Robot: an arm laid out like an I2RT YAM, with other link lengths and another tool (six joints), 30 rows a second.
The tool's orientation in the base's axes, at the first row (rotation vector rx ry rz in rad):
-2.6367, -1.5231, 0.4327
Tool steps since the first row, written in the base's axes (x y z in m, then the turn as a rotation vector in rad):
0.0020, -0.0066, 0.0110, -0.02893, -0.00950, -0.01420
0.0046, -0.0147, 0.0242, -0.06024, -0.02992, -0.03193
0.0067, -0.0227, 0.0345, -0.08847, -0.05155, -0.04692
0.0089, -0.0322, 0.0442, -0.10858, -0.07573, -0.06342
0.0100, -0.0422, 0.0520, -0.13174, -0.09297, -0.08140
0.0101, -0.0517, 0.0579, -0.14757, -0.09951, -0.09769
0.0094, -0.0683, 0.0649, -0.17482, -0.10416, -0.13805
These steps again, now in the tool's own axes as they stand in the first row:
-0.0070, 0.0029, -0.0105, -0.01880, -0.01667, 0.02231
-0.0155, 0.0066, -0.0232, -0.04735, -0.02909, 0.04955
-0.0235, 0.0104, -0.0330, -0.07605, -0.03885, 0.07343
-0.0326, 0.0152, -0.0421, -0.10281, -0.04021, 0.09674
-0.0423, 0.0196, -0.0491, -0.12475, -0.04737, 0.12174
-0.0516, 0.0234, -0.0540, -0.13441, -0.05414, 0.14222
-0.0677, 0.0299, -0.0591, -0.14281, -0.06674, 0.18873

